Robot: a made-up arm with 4 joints.
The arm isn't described. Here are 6 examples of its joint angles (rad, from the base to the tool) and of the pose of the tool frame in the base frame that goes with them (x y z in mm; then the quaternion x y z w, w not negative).
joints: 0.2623 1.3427 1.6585 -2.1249
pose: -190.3 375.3 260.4 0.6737 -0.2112 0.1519 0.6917
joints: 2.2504 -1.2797 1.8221 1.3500
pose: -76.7 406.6 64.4 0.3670 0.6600 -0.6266 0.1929
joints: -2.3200 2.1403 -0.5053 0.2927
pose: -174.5 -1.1 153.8 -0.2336 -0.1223 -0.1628 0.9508
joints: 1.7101 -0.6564 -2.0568 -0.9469
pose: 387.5 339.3 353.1 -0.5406 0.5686 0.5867 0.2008
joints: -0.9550 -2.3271 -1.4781 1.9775
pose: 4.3 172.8 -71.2 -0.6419 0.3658 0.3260 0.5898
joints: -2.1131 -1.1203 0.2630 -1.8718
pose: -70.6 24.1 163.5 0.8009 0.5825 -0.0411 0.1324
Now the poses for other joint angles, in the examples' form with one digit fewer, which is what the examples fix.
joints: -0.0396 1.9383 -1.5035 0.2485
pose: 315 175 217 -0.468 0.540 0.498 0.491
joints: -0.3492 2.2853 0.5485 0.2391
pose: -159 83 363 0.058 0.806 -0.287 0.515
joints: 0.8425 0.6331 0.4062 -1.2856
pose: -66 36 239 0.514 0.438 0.326 0.661
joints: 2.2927 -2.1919 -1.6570 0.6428
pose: 29 215 402 -0.709 -0.200 -0.178 0.652
